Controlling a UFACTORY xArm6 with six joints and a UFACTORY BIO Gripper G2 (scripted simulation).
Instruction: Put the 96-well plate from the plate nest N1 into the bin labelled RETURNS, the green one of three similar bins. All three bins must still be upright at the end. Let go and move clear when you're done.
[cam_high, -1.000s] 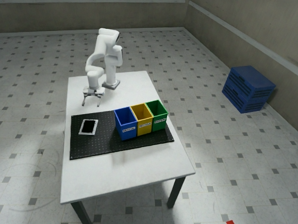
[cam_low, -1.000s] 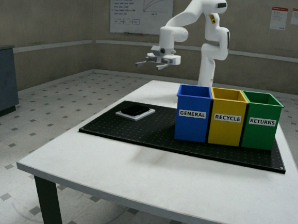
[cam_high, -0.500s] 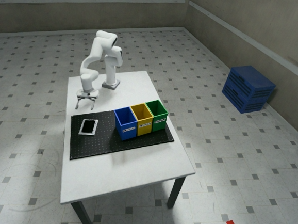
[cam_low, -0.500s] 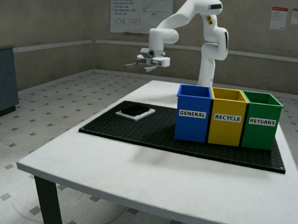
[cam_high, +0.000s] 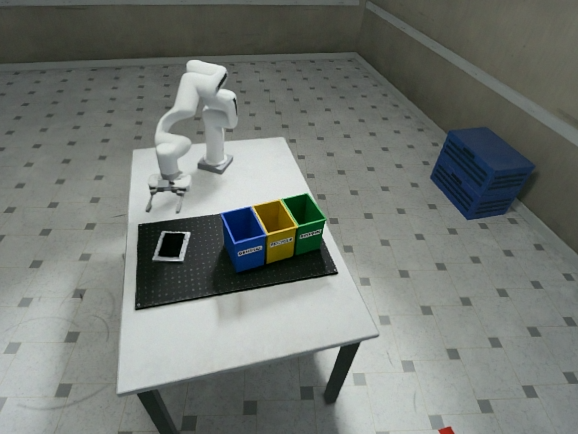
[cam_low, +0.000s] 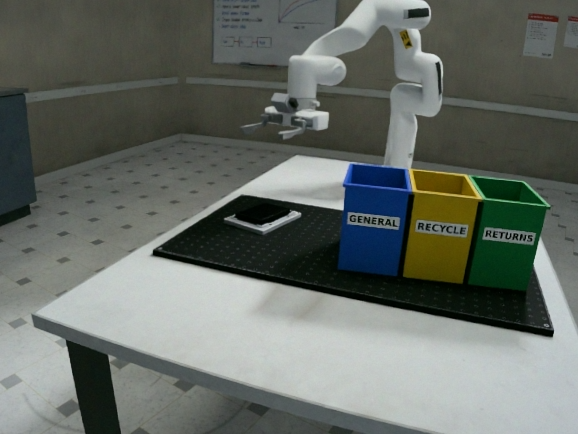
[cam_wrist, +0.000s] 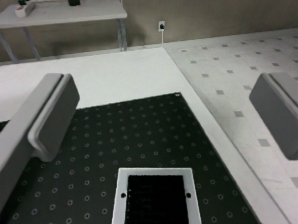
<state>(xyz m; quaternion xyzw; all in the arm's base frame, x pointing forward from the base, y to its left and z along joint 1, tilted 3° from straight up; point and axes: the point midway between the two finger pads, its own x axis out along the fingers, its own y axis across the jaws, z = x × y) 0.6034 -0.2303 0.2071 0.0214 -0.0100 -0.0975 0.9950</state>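
The black 96-well plate lies 200 mm below my hand. Also, from my hand: blue general bin: 290 mm to the left, 140 mm below, 80 mm ahead; yellow recycle bin: 420 mm to the left, 140 mm below, 50 mm ahead; plate nest N1: 220 mm below.
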